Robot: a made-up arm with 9 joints. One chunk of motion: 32 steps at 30 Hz.
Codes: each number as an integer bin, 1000 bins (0 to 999) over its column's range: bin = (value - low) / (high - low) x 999, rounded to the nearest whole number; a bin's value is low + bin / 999 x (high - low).
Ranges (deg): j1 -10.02..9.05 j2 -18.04..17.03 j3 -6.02..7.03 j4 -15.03..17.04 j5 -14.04..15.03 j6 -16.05..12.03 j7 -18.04..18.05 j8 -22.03..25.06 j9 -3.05..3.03
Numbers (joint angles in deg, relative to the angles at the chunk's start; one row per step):
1: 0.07 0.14 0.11 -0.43 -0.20 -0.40 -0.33 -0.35 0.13
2: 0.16 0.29 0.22 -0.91 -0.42 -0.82 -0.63 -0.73 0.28
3: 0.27 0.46 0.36 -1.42 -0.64 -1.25 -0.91 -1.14 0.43
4: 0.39 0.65 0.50 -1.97 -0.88 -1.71 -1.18 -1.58 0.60
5: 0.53 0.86 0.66 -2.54 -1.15 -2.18 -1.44 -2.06 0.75
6: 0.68 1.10 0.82 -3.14 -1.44 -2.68 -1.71 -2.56 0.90
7: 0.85 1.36 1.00 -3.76 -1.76 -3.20 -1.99 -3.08 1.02
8: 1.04 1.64 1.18 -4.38 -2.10 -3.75 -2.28 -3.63 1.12
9: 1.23 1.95 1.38 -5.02 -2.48 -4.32 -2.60 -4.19 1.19
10: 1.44 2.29 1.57 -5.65 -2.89 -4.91 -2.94 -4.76 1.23
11: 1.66 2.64 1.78 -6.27 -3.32 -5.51 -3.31 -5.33 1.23
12: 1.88 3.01 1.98 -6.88 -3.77 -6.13 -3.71 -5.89 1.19
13: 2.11 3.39 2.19 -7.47 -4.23 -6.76 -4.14 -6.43 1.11
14: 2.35 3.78 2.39 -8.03 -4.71 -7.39 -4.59 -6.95 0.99
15: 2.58 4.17 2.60 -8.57 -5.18 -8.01 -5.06 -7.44 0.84
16: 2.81 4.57 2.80 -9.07 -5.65 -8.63 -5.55 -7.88 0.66
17: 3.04 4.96 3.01 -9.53 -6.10 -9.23 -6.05 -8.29 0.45
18: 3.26 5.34 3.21 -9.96 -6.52 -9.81 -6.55 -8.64 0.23
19: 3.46 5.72 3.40 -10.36 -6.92 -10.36 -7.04 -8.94 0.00
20: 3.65 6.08 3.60 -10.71 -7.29 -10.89 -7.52 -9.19 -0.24
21: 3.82 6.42 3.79 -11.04 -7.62 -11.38 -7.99 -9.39 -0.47
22: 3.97 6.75 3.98 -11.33 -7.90 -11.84 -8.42 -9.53 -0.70
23: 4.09 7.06 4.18 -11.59 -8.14 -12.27 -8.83 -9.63 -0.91
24: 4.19 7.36 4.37 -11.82 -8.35 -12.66 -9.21 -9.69 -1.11
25: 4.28 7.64 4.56 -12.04 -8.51 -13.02 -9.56 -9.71 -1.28
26: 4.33 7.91 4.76 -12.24 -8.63 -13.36 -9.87 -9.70 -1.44
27: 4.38 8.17 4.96 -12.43 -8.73 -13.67 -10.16 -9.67 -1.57
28: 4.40 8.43 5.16 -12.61 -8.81 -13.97 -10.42 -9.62 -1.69
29: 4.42 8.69 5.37 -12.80 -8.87 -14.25 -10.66 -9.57 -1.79
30: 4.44 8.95 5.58 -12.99 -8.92 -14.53 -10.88 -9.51 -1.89
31: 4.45 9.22 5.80 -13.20 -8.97 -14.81 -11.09 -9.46 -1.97
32: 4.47 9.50 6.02 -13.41 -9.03 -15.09 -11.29 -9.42 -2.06
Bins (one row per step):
1: 529 518 469 455 476 557 490 460 523
2: 533 522 478 440 468 542 482 452 547
3: 539 527 488 424 460 527 474 443 572
4: 545 532 499 407 452 510 467 434 600
5: 553 538 511 389 443 493 460 424 624
6: 561 545 524 370 433 476 452 413 649
7: 569 553 537 351 422 457 444 402 669
8: 579 561 551 332 410 438 436 390 685
9: 589 569 566 312 397 417 427 378 697
10: 600 579 581 292 383 396 418 366 703
11: 612 589 597 273 368 375 408 354 703
12: 623 600 612 254 353 353 397 342 697
13: 635 610 628 235 337 331 385 331 684
14: 648 622 644 218 321 308 372 320 664
15: 660 633 660 201 304 286 359 310 639
16: 672 644 675 186 288 264 346 300 610
17: 684 655 691 171 273 243 332 291 575
18: 696 666 707 158 258 222 318 284 539
19: 706 677 721 145 245 202 304 278 501
20: 716 687 736 135 232 184 291 272 462
21: 725 697 751 124 221 166 278 268 424
22: 733 706 766 115 211 150 266 265 386
23: 739 715 781 107 203 134 255 263 352
24: 744 724 795 100 196 121 244 262 319
25: 749 732 810 93 190 108 235 261 291
26: 752 739 825 87 186 96 226 262 265
27: 754 747 841 81 182 85 218 262 243
28: 755 754 856 75 180 74 211 263 223
29: 756 761 872 69 178 64 204 264 207
30: 758 769 888 64 176 54 198 266 191
31: 758 777 905 57 174 44 192 267 177
32: 759 785 922 50 172 34 187 268 163

